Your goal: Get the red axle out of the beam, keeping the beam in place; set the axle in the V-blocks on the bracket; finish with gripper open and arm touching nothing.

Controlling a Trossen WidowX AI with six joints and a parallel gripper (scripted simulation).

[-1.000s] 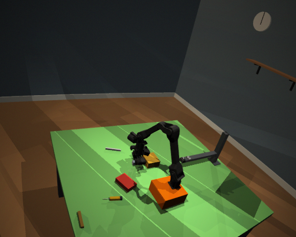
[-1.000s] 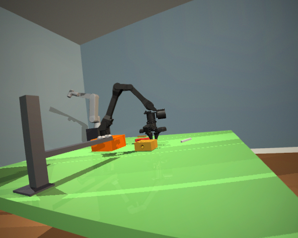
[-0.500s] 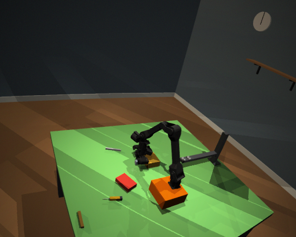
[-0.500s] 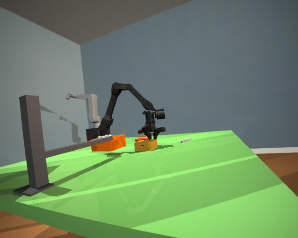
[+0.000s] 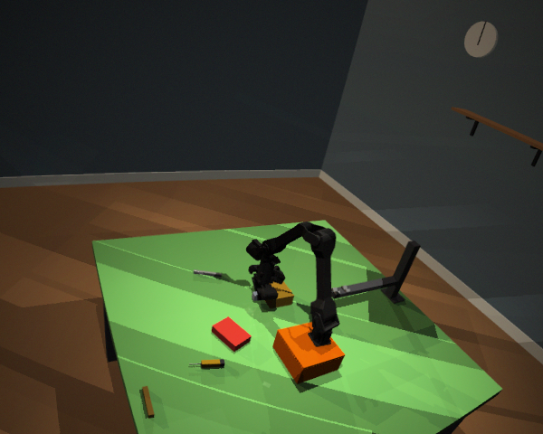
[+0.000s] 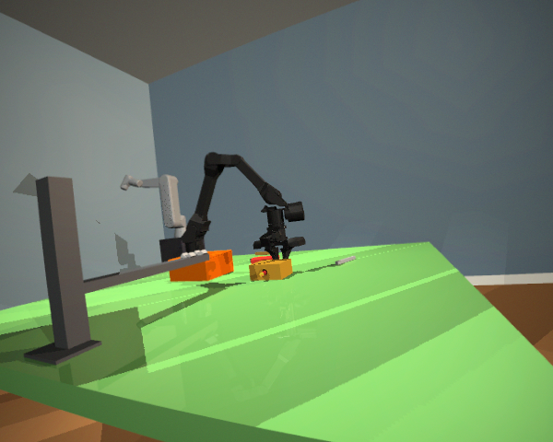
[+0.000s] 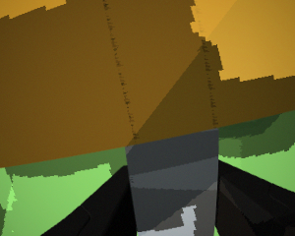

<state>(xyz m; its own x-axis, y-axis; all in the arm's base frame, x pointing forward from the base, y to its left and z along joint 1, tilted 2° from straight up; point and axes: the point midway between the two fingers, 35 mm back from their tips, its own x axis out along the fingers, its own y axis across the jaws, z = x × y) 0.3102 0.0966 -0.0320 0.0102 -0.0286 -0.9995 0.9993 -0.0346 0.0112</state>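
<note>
Right now the orange-yellow beam is 8 cm to the right of my gripper tip and 1 cm above it. Also, from my gripper tip: grey block (2 cm to the right, 1 cm above); red block (17 cm to the left, 17 cm behind); grey rod (19 cm ahead, 16 cm to the left, 1 cm below).
</note>
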